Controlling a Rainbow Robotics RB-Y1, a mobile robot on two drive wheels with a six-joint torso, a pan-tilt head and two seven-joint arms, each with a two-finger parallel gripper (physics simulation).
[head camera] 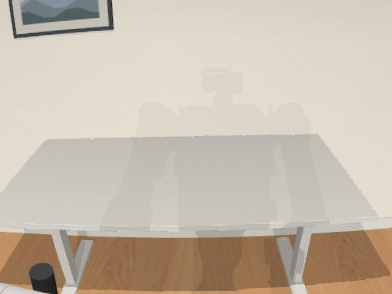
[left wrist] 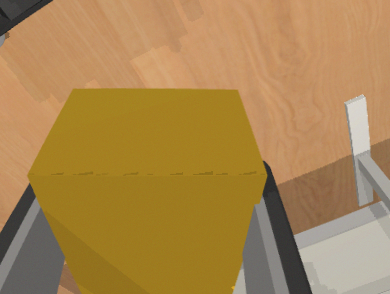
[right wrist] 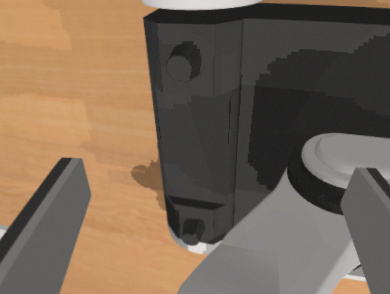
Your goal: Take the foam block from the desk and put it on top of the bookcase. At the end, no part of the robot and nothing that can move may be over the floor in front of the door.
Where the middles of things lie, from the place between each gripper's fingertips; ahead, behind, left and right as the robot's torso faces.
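My left hand is 1 cm to the left of the yellow foam block (left wrist: 136, 183) and 2 cm short of it.
Counted from my right hand, the yellow foam block is 250 mm ahead, 480 mm to the left and 310 mm above. Going by its middle, the yellow foam block is nearer to my left hand than to my right hand.
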